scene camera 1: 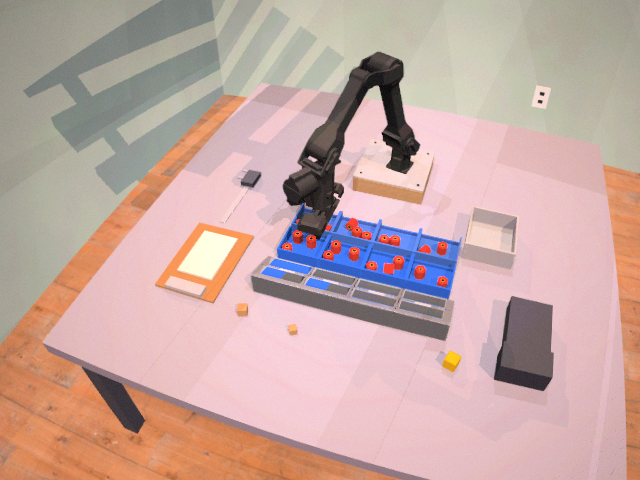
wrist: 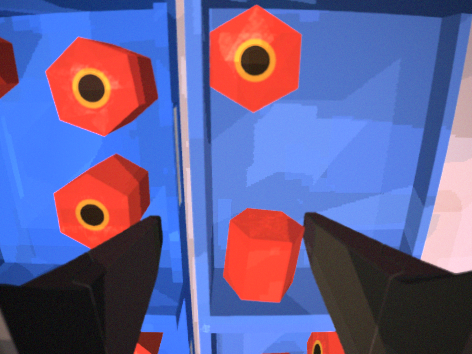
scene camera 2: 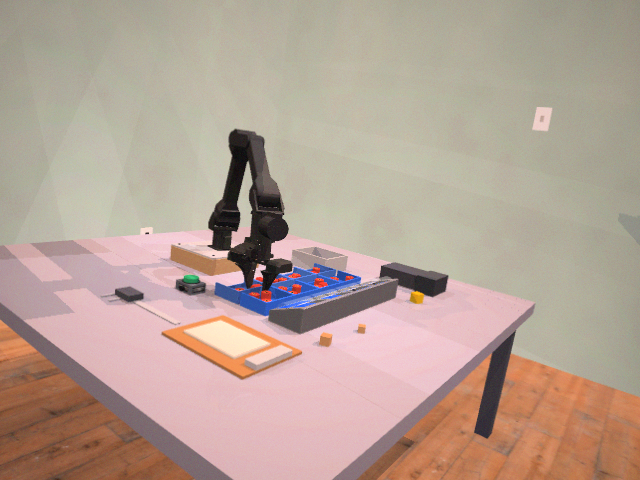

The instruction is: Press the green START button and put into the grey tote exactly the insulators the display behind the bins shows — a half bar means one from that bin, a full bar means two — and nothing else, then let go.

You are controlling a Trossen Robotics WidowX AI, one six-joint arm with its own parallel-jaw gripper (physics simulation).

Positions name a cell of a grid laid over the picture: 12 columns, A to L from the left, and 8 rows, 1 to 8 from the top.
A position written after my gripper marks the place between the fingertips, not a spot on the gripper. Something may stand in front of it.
My gripper shows in scene camera 1 (G4), in the wrist view (F6) and in scene camera 2 (E5).
